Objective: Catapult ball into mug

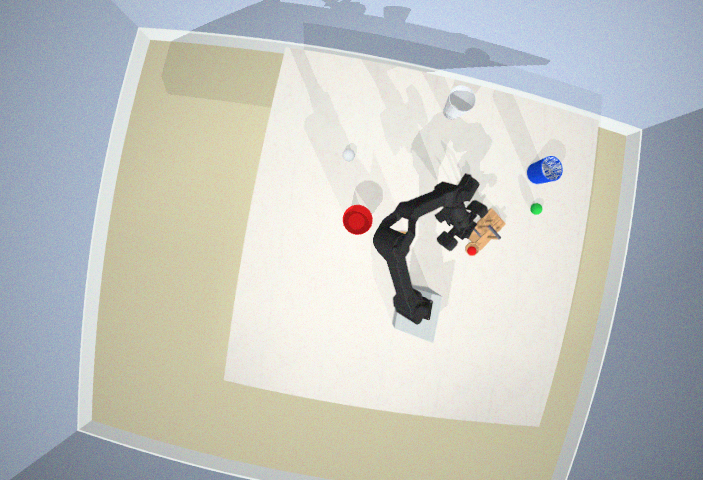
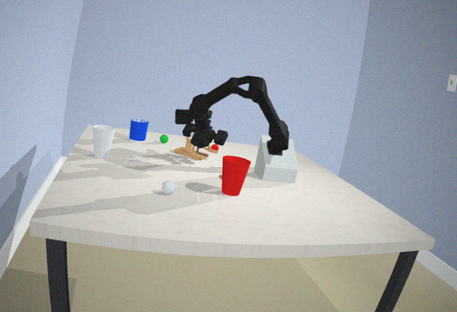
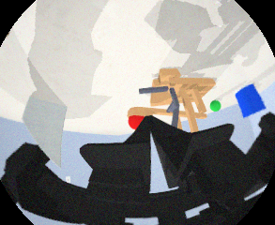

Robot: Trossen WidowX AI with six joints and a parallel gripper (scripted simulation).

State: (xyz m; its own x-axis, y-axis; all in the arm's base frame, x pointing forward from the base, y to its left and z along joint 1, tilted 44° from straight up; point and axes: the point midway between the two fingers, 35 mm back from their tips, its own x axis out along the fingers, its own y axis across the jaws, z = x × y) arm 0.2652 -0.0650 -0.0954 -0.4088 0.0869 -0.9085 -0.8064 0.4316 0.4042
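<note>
My gripper tip is 4 cm past the red ball, 3 cm to the left of it and 1 cm above it. Round my gripper tip: small tan block 2 cm behind, 23 cm to the left, 7 cm below; then catapult 2 cm ahead, 5 cm to the right, 2 cm below; then green ball 15 cm ahead, 28 cm to the right, 5 cm below.
</note>
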